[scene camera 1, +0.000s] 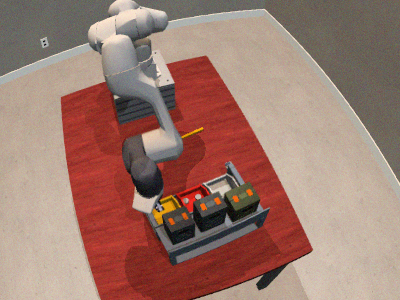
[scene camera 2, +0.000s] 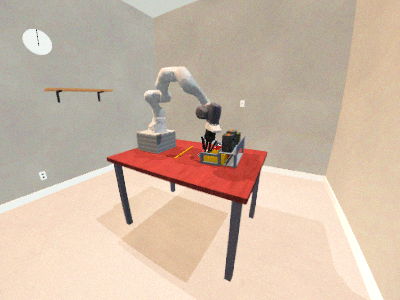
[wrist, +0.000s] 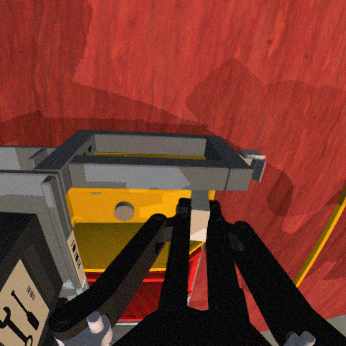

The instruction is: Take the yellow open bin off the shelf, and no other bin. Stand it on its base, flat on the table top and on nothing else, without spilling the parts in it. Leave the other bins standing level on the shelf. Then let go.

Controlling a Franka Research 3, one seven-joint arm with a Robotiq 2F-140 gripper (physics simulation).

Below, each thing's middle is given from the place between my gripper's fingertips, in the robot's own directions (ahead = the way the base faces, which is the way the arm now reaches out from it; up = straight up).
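Scene:
With the yellow open bin (wrist: 100,236) in sight, I find my gripper 6 cm short of it, 3 cm to the right of it and 2 cm below it. The red bin (wrist: 145,300) is 3 cm ahead of my hand, 15 cm to the left of it and 2 cm above it. As for the olive box (scene camera 1: 235,208), that one is 10 cm ahead of my hand, 28 cm to the left of it and 13 cm above it.

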